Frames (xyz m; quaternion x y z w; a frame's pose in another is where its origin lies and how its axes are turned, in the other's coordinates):
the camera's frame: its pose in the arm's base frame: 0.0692 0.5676 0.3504 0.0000 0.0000 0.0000 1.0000
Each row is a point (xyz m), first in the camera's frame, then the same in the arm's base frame.
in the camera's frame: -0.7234 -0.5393 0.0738
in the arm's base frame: -0.6542 0.0283 0.4242
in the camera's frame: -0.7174 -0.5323 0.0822
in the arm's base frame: -0.6482 0.0353 0.4326
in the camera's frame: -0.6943 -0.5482 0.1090
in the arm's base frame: -0.6251 0.0194 0.4594
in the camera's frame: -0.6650 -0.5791 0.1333
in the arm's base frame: -0.5958 -0.0115 0.4837
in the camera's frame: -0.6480 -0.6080 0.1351
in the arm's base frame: -0.5788 -0.0404 0.4855
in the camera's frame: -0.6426 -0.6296 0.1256
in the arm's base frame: -0.5734 -0.0620 0.4760
